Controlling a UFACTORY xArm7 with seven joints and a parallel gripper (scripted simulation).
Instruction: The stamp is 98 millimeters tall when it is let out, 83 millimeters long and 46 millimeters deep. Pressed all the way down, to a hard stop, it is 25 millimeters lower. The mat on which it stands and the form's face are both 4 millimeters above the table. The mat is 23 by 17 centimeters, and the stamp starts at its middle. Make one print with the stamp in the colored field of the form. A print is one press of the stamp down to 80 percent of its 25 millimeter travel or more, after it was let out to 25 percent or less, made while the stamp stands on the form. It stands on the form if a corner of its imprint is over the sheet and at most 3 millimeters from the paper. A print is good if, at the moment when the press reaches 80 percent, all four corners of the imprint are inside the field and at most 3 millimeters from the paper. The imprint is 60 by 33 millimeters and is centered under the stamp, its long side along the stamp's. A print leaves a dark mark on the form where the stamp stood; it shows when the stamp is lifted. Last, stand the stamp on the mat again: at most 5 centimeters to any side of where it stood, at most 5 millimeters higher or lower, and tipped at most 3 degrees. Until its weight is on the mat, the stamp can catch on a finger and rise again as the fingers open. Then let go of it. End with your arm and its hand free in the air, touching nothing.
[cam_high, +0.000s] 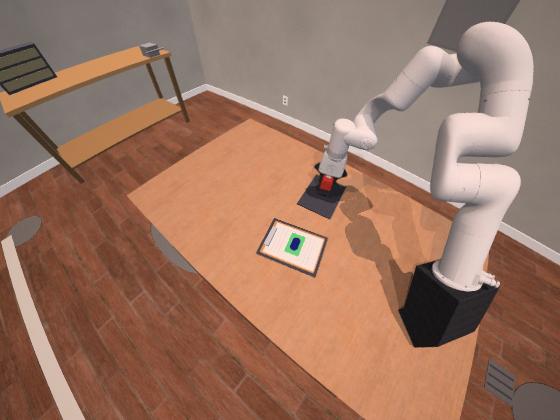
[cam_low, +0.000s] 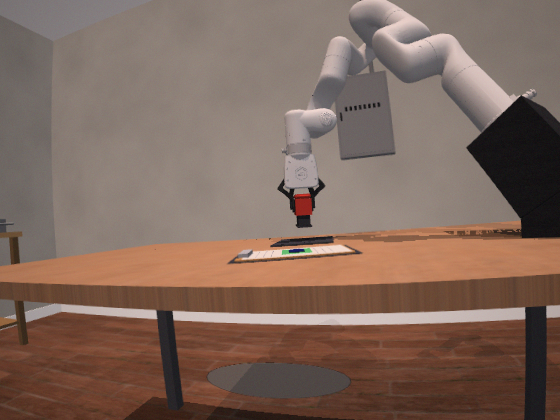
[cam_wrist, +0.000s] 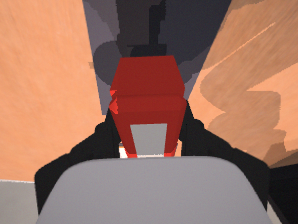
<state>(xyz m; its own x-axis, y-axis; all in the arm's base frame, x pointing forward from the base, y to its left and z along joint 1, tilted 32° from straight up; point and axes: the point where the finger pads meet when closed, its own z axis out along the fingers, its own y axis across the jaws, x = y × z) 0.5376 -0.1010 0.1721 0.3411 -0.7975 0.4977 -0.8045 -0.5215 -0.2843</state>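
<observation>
The dark mat is 110 mm below my hand. From my hand the other things lie so: form: 70 mm behind, 310 mm to the left, 110 mm below; red stamp: 20 mm below; black stamp base: 50 mm below.
</observation>
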